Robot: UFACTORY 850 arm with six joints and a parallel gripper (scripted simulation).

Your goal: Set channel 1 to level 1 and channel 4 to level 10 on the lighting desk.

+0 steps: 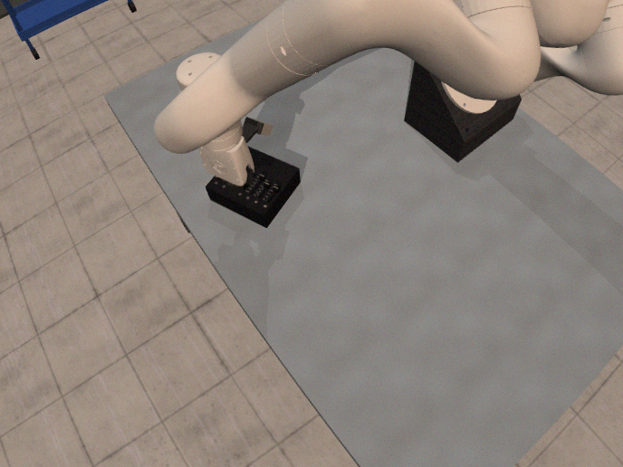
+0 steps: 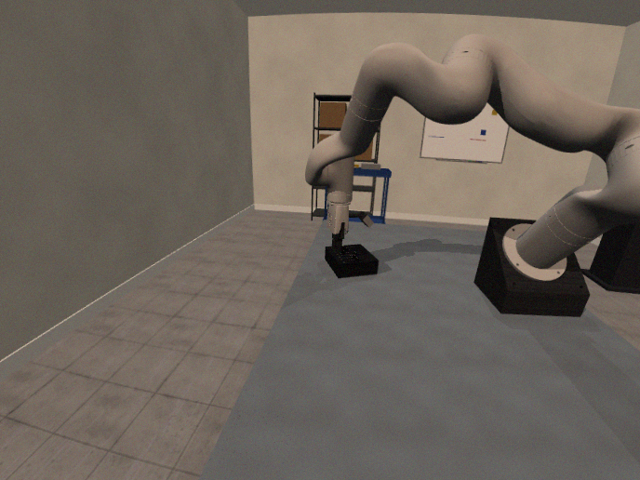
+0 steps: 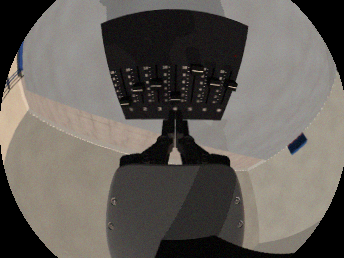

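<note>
My gripper is now 3 cm above the fader cap, 2 cm past it and 1 cm to the left of it.
</note>
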